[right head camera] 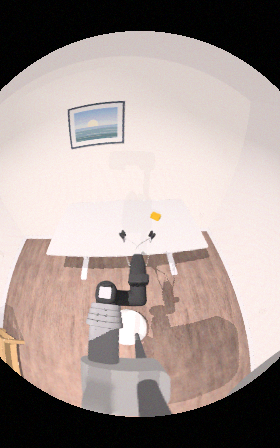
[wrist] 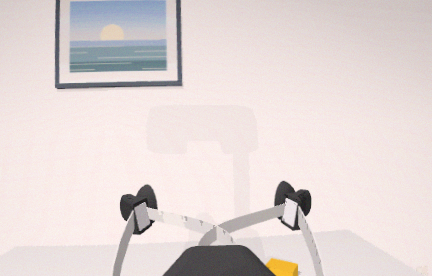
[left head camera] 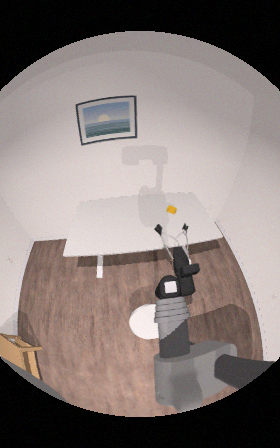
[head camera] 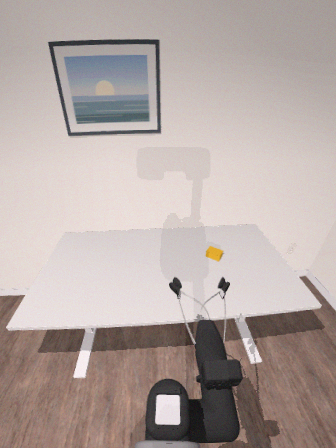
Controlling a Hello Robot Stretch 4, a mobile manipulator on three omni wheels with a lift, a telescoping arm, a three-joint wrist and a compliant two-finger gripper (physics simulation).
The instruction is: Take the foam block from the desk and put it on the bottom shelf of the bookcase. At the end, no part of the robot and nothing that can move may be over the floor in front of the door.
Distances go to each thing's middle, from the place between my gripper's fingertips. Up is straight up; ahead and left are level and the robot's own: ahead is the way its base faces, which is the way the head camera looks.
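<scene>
Framed picture point(head camera: 106, 87): my gripper now far short of it, far to the right of it, far below it.
</scene>
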